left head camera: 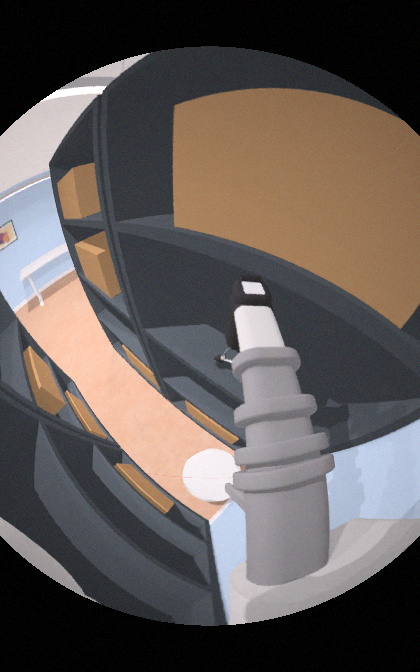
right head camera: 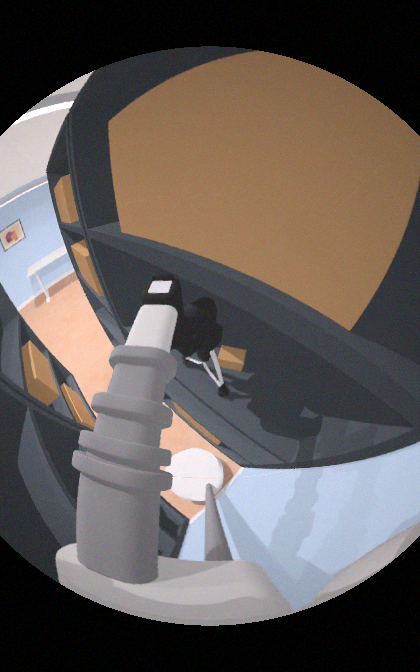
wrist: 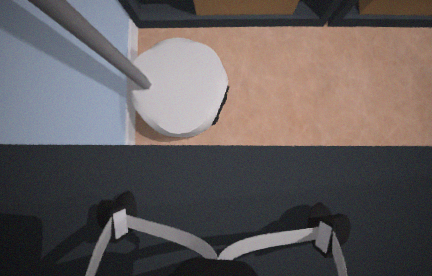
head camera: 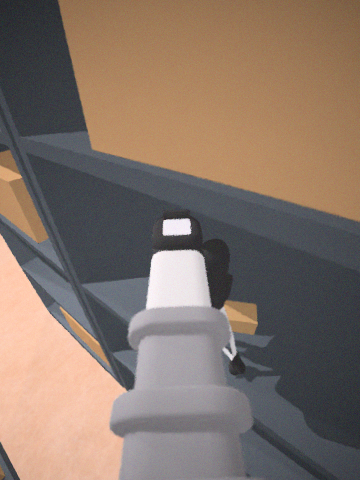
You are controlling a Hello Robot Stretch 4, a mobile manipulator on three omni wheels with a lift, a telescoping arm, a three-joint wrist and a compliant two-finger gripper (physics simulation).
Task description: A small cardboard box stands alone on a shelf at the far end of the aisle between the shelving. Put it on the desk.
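The small cardboard box sits on a dark shelf, partly hidden behind my wrist in the head camera view. It does not show in the wrist view. My gripper is open, with its fingers spread wide over the same shelf and nothing between them. In the right head camera view the box is behind and right of the fingers, apart from them. A white table, which looks like the desk, stands by the far blue wall beyond the aisle.
A very large cardboard box fills the shelf above my arm. A shelf edge runs just above my wrist. Other boxes stand in shelving along the aisle. My round white base is beside a blue wall.
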